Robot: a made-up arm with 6 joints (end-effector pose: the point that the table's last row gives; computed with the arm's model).
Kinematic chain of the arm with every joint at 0, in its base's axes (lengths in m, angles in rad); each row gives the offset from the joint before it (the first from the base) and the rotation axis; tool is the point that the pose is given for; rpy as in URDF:
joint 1: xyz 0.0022 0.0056 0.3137 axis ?
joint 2: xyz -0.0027 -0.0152 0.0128 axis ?
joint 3: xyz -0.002 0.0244 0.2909 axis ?
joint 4: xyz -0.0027 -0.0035 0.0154 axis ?
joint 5: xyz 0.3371 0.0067 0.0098 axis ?
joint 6: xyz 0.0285 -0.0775 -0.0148 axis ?
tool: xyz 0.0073 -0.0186 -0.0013 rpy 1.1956 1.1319 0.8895
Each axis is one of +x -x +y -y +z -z.
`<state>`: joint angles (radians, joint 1 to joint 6).
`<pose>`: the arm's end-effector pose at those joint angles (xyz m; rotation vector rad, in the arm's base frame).
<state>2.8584 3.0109 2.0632 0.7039 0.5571 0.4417</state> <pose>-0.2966 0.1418 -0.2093 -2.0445 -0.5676 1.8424</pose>
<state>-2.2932 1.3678 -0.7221 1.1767 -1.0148 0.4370</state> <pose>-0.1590 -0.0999 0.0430 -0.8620 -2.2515 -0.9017</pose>
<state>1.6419 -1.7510 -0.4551 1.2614 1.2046 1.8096</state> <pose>-0.0050 -0.2807 0.6287 0.8812 -1.2534 -0.7818</pose>
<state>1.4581 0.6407 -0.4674 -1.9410 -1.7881 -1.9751</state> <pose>-0.0126 0.2785 0.2799 -0.8168 -0.5769 1.5386</pose>
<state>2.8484 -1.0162 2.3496 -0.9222 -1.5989 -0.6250</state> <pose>0.5506 -0.1332 0.4758 0.2962 0.6814 -2.4514</pose>
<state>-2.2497 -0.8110 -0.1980 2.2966 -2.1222 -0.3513</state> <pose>0.0609 -0.0129 0.7672 -0.6862 1.0568 1.2744</pose>
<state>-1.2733 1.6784 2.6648 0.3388 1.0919 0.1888</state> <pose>0.0618 -0.4162 0.6427 -0.5191 -0.5968 -1.1473</pose>
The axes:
joint 1: +z
joint 2: +y
joint 3: -y
joint 4: -x
joint 5: -y
joint 6: -x

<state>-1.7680 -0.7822 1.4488 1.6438 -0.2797 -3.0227</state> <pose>0.0920 0.4841 0.7773 -0.4495 -0.3770 0.1995</pose>
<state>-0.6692 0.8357 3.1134 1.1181 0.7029 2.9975</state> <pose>-0.0603 0.0613 0.7557 -0.6597 0.6809 1.4006</pose>
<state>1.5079 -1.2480 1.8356 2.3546 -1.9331 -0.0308</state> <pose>-0.0910 -0.5798 0.3436 2.3671 1.6994 0.6360</pose>
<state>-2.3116 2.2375 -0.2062 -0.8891 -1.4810 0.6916</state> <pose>0.0301 0.0778 -0.0143 -1.7187 0.1114 -2.1932</pose>
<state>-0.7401 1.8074 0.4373 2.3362 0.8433 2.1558</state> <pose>0.3373 -0.1983 -0.0830 -2.2018 -0.4747 0.1224</pose>
